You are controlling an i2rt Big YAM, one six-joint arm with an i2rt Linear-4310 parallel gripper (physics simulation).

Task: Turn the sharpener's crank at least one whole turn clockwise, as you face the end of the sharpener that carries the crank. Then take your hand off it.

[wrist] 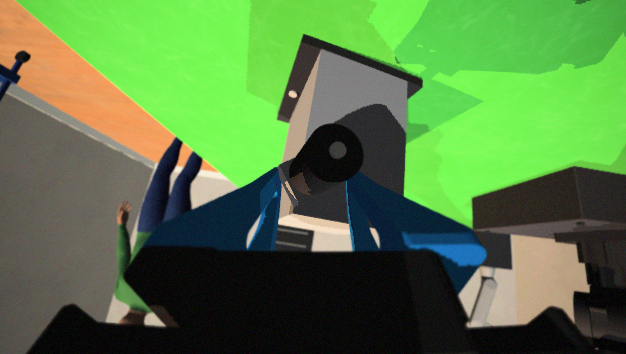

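Seen in the pictures: gripper, fingertip midpoint: (pixel 313 176); arm's base, origin of the base link: (pixel 610 233).
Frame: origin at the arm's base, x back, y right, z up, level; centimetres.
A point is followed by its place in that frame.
Note:
The sharpener (pixel 358 75) @(x -46.9, y 16.0, z -4.7 cm) is a grey box with pale sides on a dark base plate, upper middle of the wrist view; the view looks upside down. The crank's round black knob (pixel 345 167) @(x -48.3, y 22.2, z 4.9 cm) with a grey centre faces the camera in front of the sharpener's end. The metal crank arm (pixel 289 187) shows partly beside the left finger. My gripper (pixel 313 176) @(x -49.2, y 17.7, z 4.1 cm) has its two blue fingers shut on the crank knob, one on each side. The fingers and the black gripper body hide the lower part of the sharpener and part of the crank.
The sharpener's base stands on a bright green surface (pixel 175 65) @(x -63.7, y 10.7, z -6.6 cm) with an orange strip (pixel 95 100) past its edge. A dark box-like object (pixel 520 205) @(x -14.1, y -2.6, z -2.9 cm) is at the right. A blue item (pixel 9 75) is at the far left. A person in green (pixel 131 280) appears upside down at left.

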